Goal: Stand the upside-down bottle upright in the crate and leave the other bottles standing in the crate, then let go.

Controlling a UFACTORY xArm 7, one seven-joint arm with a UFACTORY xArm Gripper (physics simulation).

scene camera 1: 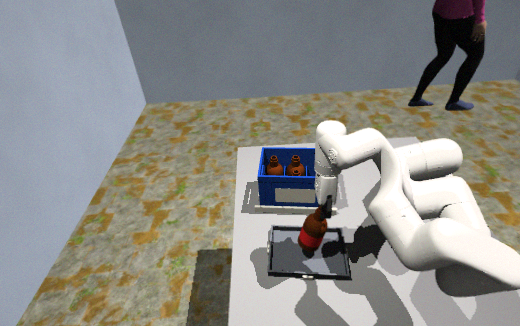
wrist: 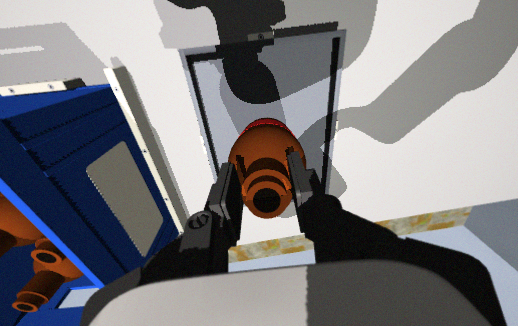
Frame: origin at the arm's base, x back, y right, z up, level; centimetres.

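Seen in the pictures: gripper, between the fingertips: [scene camera 1: 324,213] [wrist: 263,175].
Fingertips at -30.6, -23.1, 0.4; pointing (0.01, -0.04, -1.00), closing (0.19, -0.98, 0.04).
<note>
A point is followed by its place in that frame, as x, y, z.
A brown bottle with a red label [scene camera 1: 312,234] @(-33.7, -27.4, -5.1) [wrist: 266,142] @(-29.7, -23.5, -2.9) hangs tilted above the black-rimmed tray [scene camera 1: 287,275] @(-40.6, -35.1, -16.7) [wrist: 335,70] @(-26.0, -32.9, -15.7), mouth up and base down to the left in the scene view. My gripper [scene camera 1: 326,207] @(-30.6, -23.1, 0.4) [wrist: 263,175] @(-30.6, -23.1, 0.4) is shut on its neck, a finger on each side. The blue crate [scene camera 1: 266,192] @(-51.9, -7.4, -8.0) [wrist: 55,155] @(-31.4, -5.4, -4.3) stands behind the tray in the scene view and at the left in the wrist view. Brown bottles [scene camera 1: 273,167] @(-51.0, 4.3, -5.1) [scene camera 1: 295,164] @(-42.4, 5.7, -3.9) [wrist: 47,257] @(-41.3, -1.8, -1.4) stand in it, mouths up. My arm hides the crate's right end in the scene view.
A pale strip [scene camera 1: 280,209] @(-46.6, -8.1, -15.6) [wrist: 142,145] @(-35.6, -6.5, -14.7) runs along the crate's near side on the table [scene camera 1: 245,300] @(-52.1, -44.7, -17.8), between crate and tray. My white arm [scene camera 1: 395,220] @(-16.9, -43.4, 21.4) reaches in from the right. A person [scene camera 1: 457,45] stands on the floor beyond the table.
</note>
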